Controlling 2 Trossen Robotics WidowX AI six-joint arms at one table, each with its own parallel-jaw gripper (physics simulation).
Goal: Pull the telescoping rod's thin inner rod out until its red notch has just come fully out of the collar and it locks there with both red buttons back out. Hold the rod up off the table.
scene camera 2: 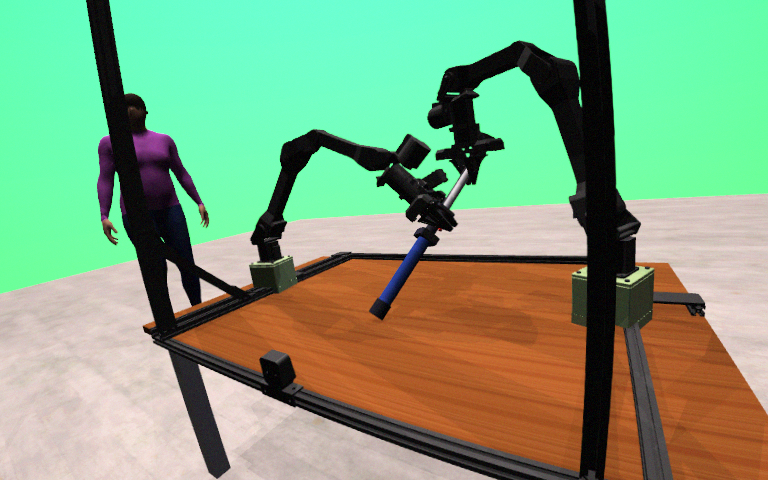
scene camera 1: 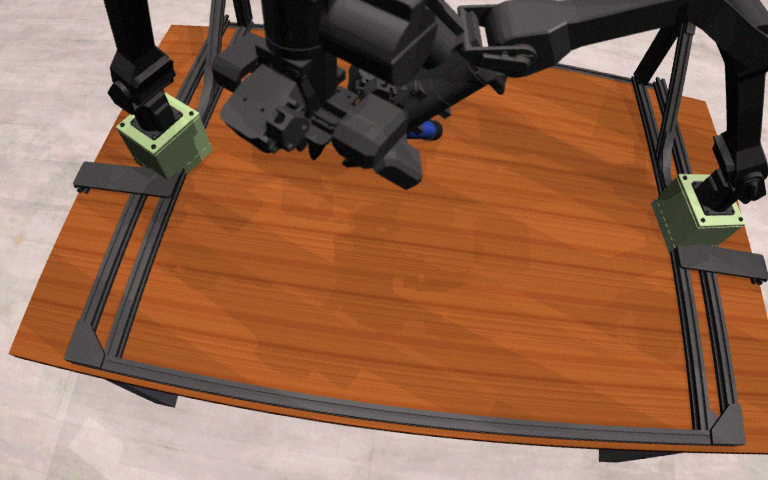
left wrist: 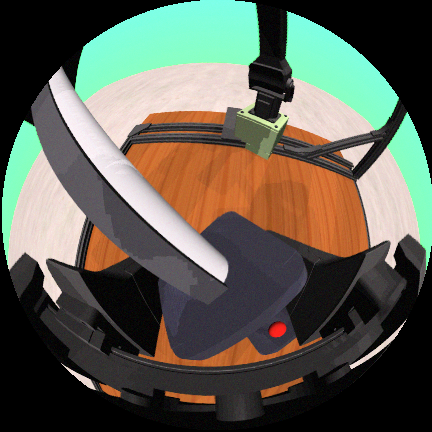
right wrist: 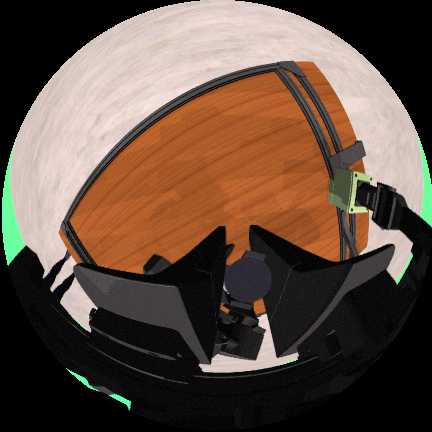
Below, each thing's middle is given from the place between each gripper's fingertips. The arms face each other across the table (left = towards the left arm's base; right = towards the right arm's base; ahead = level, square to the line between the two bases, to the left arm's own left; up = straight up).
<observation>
I see the thin inner rod [left wrist: 99,178] 40 mm behind my left hand and 50 mm to the left of it. Also, from my left hand: telescoping rod [scene camera 2: 426,237] (50 mm behind, 60 mm to the left, 10 mm below).
I see the thin inner rod 130 mm behind my right hand, 70 mm to the left of it and 90 mm below it. From my right hand the other things lie so: telescoping rod (140 mm behind, 80 mm to the left, 100 mm below).
</observation>
